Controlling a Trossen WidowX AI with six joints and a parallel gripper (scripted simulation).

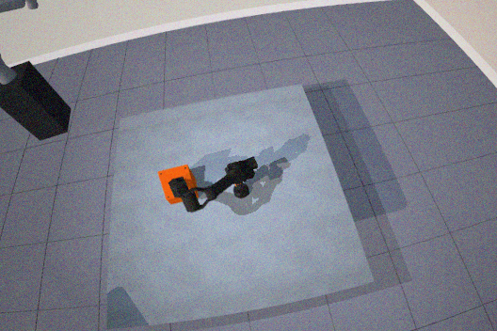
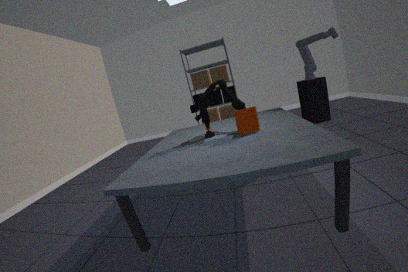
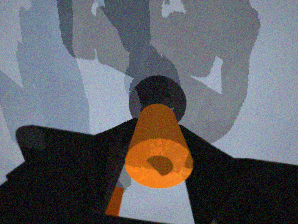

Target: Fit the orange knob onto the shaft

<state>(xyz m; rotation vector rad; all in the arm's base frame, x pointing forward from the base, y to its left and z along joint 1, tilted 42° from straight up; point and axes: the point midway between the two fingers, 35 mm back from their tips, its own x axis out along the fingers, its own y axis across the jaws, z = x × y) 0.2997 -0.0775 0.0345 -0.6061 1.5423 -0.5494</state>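
Now: gripper tip 20 mm below the orange knob. The rest, counted from my gripper tip: dark round pedestal: 40 mm below.
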